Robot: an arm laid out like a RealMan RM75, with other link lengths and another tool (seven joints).
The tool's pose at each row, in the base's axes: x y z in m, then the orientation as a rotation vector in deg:
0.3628, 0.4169, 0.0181, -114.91, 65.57, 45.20
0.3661, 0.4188, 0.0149, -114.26, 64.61, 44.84
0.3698, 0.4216, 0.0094, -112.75, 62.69, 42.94
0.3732, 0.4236, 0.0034, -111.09, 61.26, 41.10
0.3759, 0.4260, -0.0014, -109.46, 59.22, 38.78
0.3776, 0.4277, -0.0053, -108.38, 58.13, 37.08
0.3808, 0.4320, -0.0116, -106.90, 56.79, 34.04
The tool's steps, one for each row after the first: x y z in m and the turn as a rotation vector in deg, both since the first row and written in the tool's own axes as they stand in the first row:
0.0030, -0.0028, 0.0028, 0.73, -0.57, -0.71
0.0075, -0.0057, 0.0076, 2.99, -1.24, -2.51
0.0126, -0.0079, 0.0121, 5.30, -1.79, -3.93
0.0164, -0.0099, 0.0164, 7.85, -2.32, -5.98
0.0193, -0.0111, 0.0197, 9.62, -2.46, -7.21
0.0235, -0.0139, 0.0263, 12.40, -2.18, -9.04

